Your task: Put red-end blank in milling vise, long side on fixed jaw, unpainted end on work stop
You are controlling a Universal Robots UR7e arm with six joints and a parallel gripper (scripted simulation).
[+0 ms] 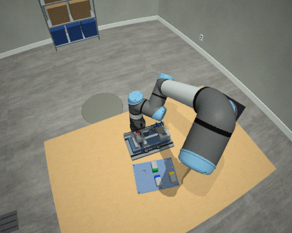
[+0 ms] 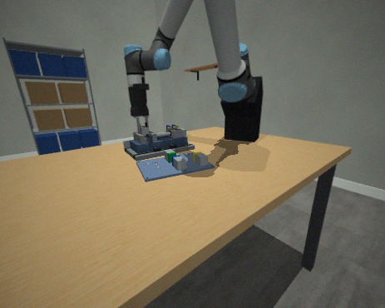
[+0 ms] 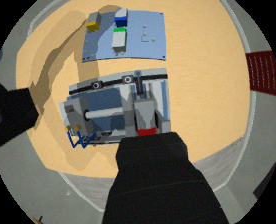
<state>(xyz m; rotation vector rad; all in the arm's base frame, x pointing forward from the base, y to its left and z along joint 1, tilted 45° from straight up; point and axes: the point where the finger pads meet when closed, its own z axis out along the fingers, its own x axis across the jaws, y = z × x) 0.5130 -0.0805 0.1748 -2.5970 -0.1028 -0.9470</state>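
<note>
The red-ended blank lies 20 mm below my hand. From my hand the other things lie so: green-ended blank: 80 mm behind, 180 mm to the left, 100 mm below; then milling vise: 70 mm behind, 10 mm to the right, 90 mm below; then plate: 80 mm behind, 220 mm to the left, 120 mm below.
</note>
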